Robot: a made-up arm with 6 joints. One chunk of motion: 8 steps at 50 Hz.
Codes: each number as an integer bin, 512 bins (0 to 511) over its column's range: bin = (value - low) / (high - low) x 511, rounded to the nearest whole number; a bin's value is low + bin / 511 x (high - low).
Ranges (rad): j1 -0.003..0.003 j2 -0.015..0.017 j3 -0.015..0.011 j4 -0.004..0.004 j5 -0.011..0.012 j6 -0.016..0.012
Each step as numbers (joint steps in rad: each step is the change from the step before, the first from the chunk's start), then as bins.
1 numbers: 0.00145 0.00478 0.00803 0.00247 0.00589 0.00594
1 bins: 379 316 453 413 375 400
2 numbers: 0.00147 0.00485 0.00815 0.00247 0.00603 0.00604
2 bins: 381 317 455 413 378 402
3 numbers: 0.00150 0.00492 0.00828 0.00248 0.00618 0.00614
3 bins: 383 318 458 414 382 404
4 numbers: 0.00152 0.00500 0.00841 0.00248 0.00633 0.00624
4 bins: 385 319 460 414 385 406
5 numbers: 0.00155 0.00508 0.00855 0.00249 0.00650 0.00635
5 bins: 388 321 463 415 389 408
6 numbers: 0.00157 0.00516 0.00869 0.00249 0.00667 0.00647
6 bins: 389 322 466 415 393 410
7 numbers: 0.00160 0.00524 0.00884 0.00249 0.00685 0.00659
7 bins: 392 323 469 415 397 412
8 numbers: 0.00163 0.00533 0.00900 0.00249 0.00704 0.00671
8 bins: 394 325 472 415 401 414
